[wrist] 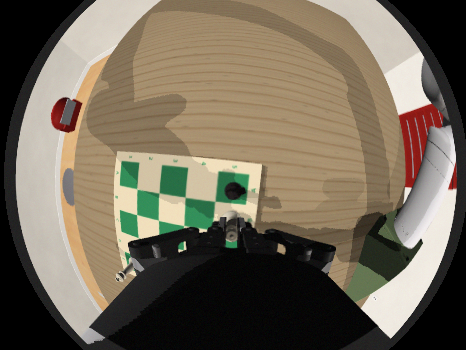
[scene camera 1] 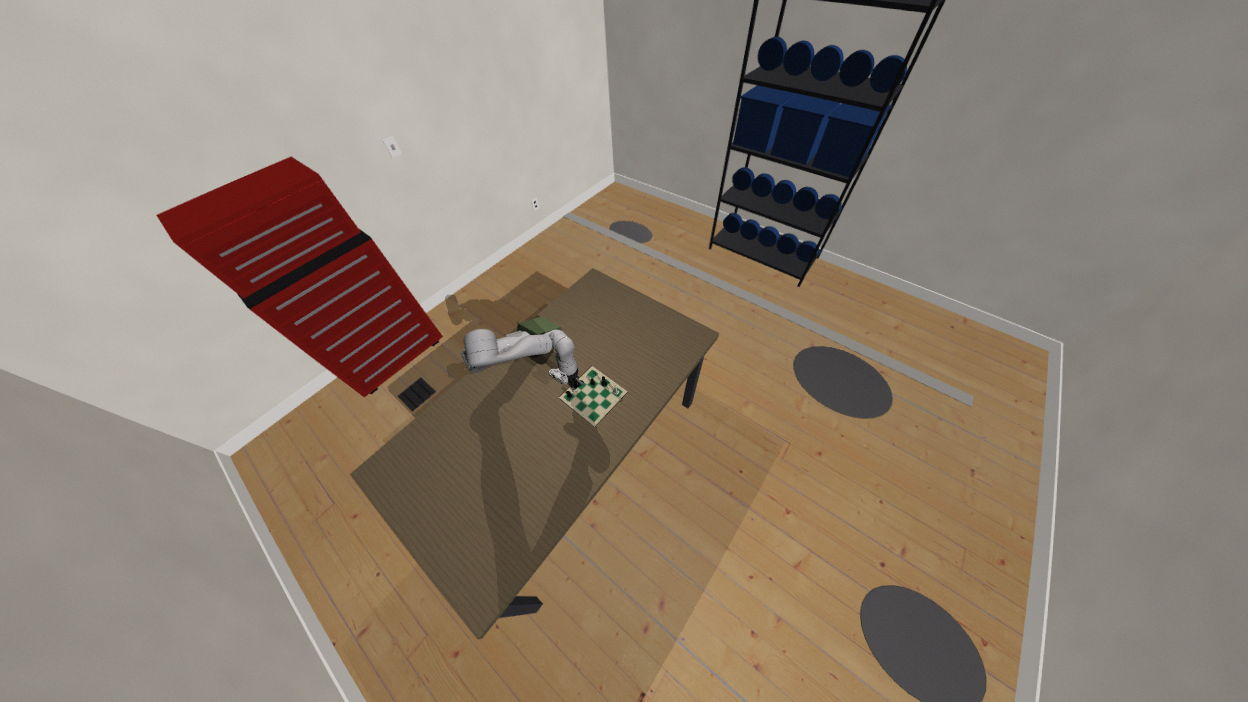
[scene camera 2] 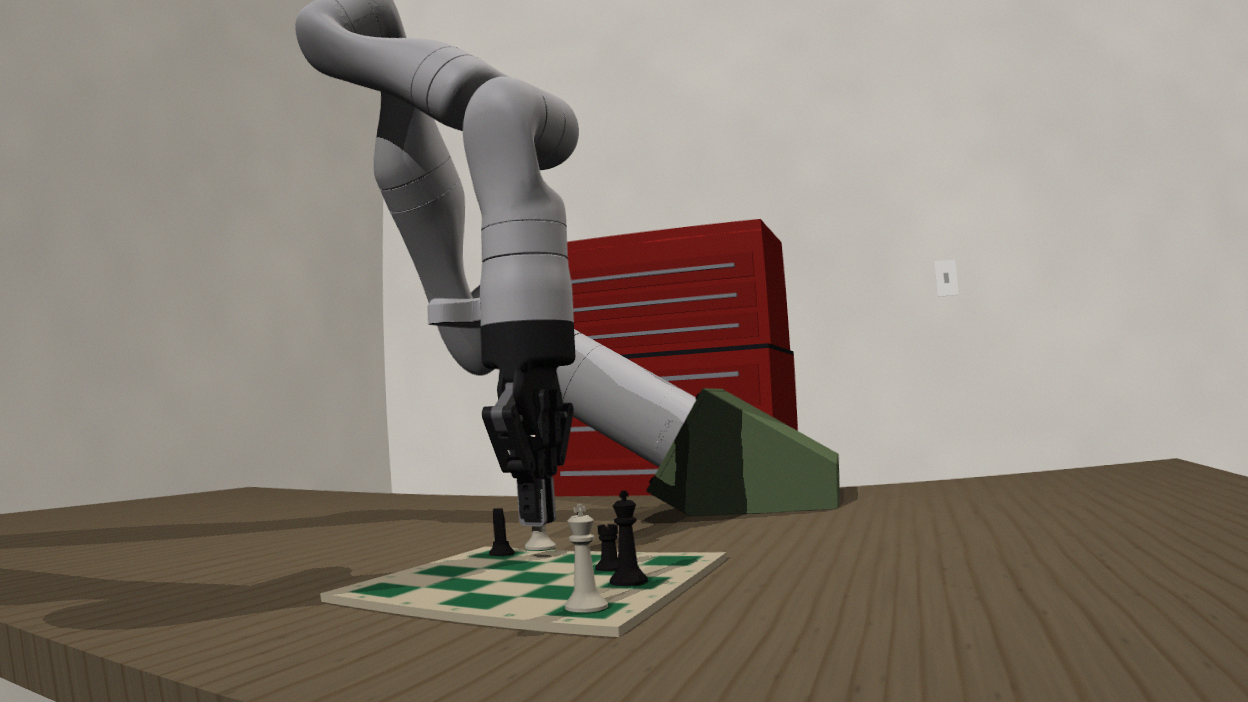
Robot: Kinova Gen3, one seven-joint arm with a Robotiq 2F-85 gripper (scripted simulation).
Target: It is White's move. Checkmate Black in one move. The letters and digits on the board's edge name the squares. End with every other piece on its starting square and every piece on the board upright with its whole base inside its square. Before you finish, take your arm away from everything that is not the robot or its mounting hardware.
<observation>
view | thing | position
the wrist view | my gripper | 231, 225
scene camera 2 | my gripper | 538, 524
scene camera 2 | cream chessboard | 528, 590
</observation>
